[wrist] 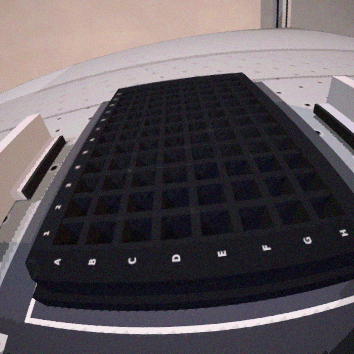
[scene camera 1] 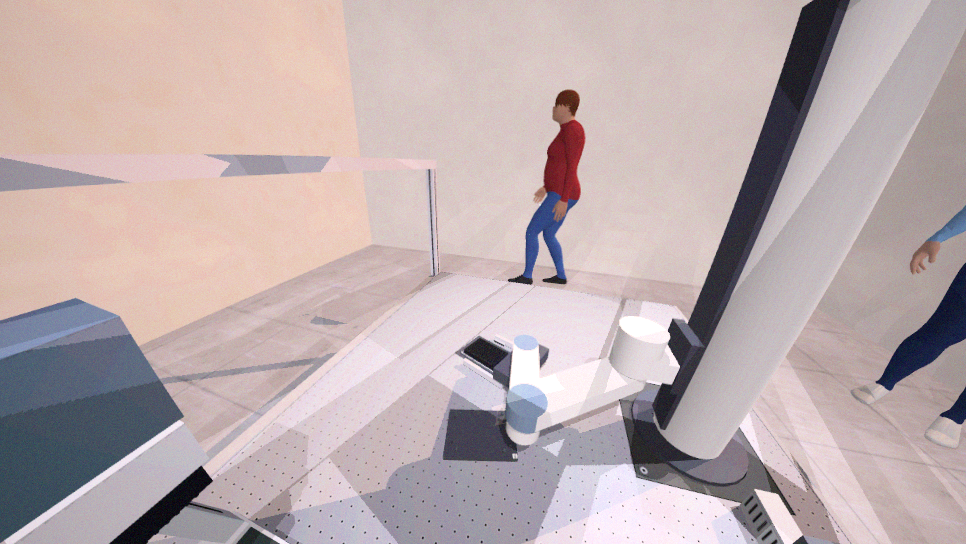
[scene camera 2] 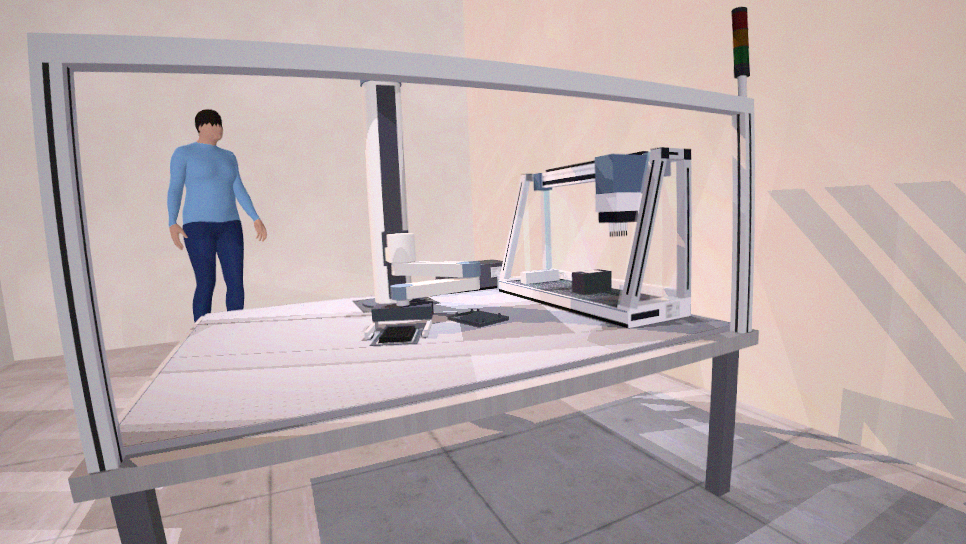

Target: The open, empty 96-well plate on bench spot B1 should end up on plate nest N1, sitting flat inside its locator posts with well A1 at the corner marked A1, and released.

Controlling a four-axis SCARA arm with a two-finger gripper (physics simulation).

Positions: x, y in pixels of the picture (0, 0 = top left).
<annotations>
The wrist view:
my gripper: 185, 103
black 96-well plate: 194, 192
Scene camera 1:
my gripper: 481, 348
black 96-well plate: 486, 353
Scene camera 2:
my gripper: 395, 334
</annotations>
